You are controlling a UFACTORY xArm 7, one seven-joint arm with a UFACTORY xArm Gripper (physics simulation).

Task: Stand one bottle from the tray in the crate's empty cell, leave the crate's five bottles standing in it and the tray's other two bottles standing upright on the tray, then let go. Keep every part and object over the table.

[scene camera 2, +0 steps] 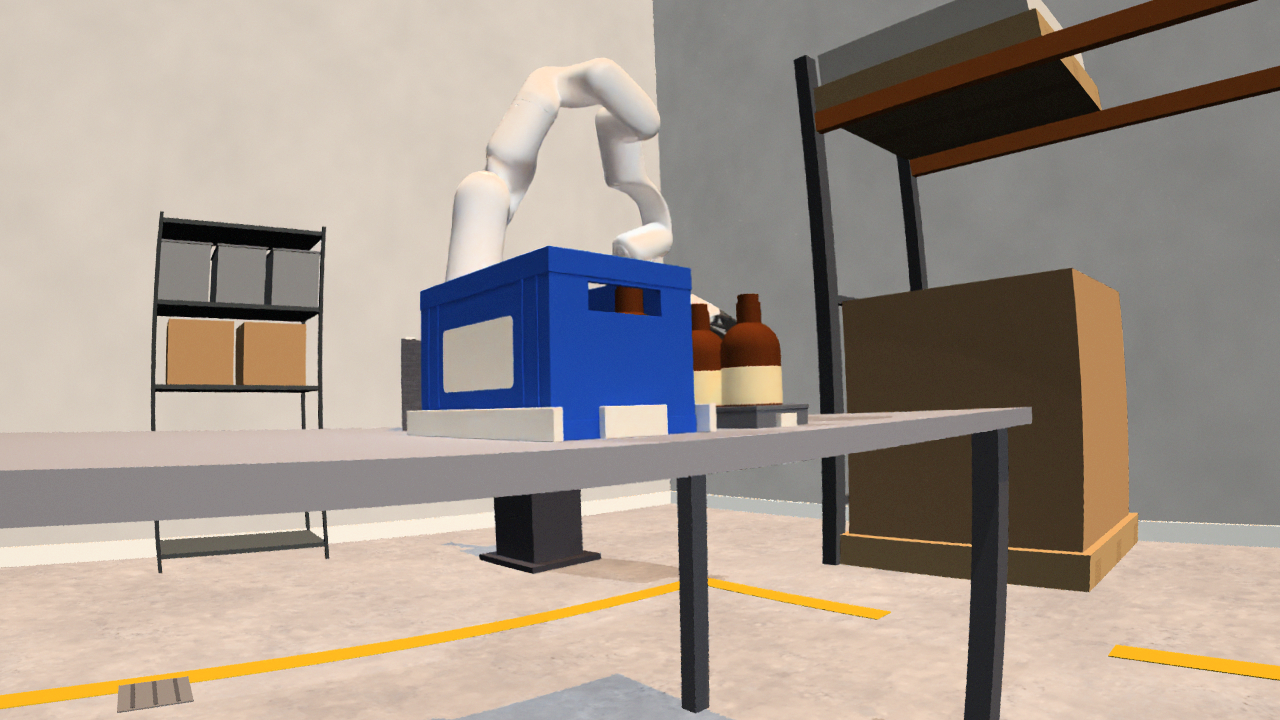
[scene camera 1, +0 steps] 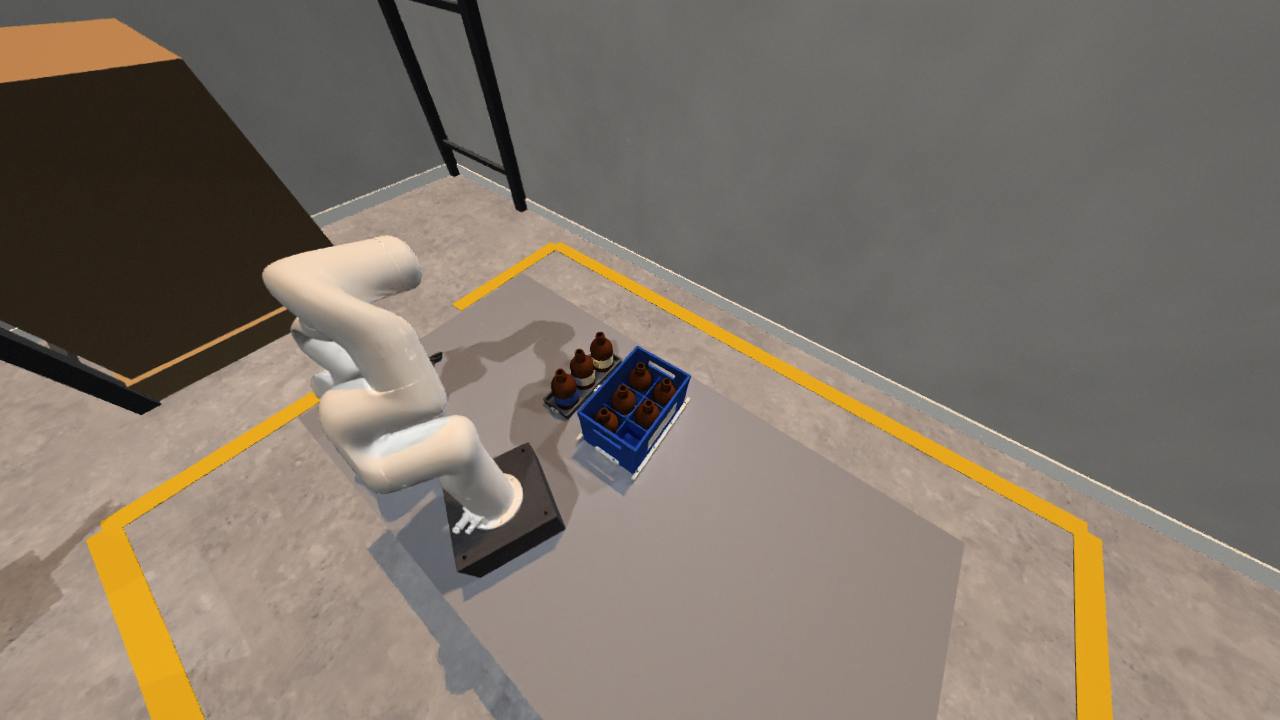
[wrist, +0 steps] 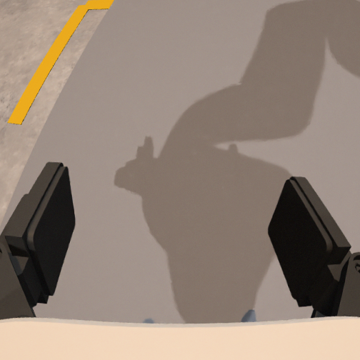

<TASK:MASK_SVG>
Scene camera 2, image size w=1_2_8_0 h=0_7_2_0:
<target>cream-labelled bottle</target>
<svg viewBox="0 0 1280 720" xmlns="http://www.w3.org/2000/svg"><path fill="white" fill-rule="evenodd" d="M737 295L737 324L727 331L720 347L722 407L783 405L779 340L768 326L761 323L761 303L759 302L758 294Z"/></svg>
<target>cream-labelled bottle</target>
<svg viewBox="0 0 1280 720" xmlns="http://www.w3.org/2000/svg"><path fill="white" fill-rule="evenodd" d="M691 304L694 403L715 403L716 407L722 407L720 360L722 339L710 331L708 304Z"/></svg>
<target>blue-banded bottle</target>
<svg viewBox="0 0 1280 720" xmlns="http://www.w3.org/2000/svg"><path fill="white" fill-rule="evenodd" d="M617 286L615 290L615 313L648 316L643 311L643 289Z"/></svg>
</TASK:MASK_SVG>
